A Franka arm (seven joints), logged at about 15 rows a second.
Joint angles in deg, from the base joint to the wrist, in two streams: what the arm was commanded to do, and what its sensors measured. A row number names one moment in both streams.
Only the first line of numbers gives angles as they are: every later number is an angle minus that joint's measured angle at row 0.
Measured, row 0: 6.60 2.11 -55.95 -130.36 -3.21 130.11 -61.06
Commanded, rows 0 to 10: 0.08 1.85 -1.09 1.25 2.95 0.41 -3.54; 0.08 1.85 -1.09 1.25 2.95 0.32 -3.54; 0.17 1.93 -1.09 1.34 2.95 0.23 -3.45; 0.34 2.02 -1.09 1.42 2.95 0.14 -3.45; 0.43 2.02 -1.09 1.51 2.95 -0.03 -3.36; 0.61 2.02 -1.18 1.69 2.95 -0.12 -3.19; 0.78 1.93 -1.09 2.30 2.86 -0.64 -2.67; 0.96 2.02 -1.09 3.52 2.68 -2.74 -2.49; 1.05 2.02 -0.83 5.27 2.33 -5.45 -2.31; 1.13 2.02 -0.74 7.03 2.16 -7.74 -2.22; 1.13 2.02 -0.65 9.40 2.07 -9.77 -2.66
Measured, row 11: 0.55 0.98 -0.51 3.14 1.02 -3.58 -1.14
